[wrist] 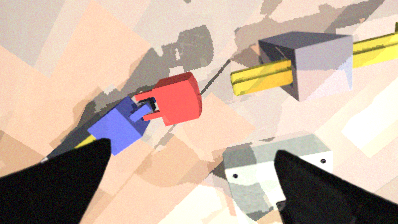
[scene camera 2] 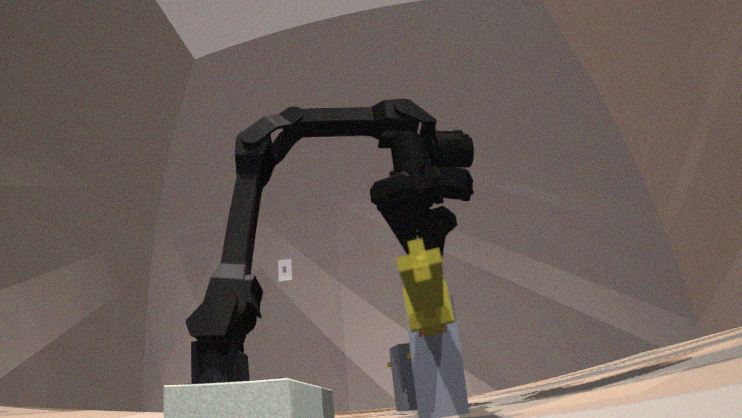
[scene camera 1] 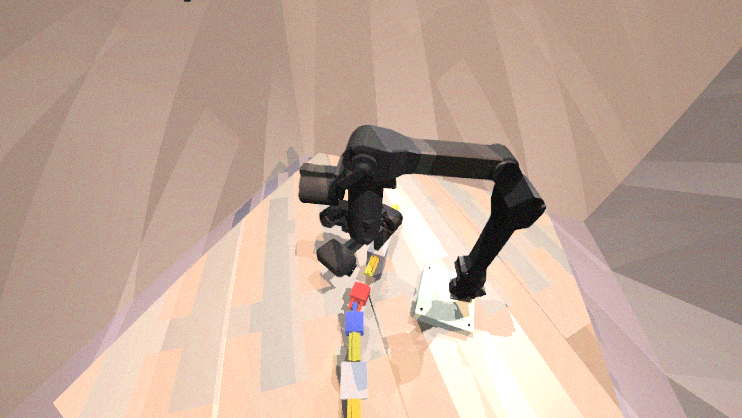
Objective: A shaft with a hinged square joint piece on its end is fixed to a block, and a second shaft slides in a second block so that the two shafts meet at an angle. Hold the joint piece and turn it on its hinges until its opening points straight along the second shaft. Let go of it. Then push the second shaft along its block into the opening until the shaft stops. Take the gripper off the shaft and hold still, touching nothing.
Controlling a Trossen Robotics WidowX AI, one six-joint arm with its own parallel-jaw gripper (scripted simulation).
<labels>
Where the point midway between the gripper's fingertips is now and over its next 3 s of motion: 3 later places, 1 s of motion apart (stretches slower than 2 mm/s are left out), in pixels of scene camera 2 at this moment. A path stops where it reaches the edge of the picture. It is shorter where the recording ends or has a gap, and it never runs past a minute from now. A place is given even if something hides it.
My gripper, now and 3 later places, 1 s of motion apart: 425, 262; 427, 276; 436, 264; 425, 203
</labels>
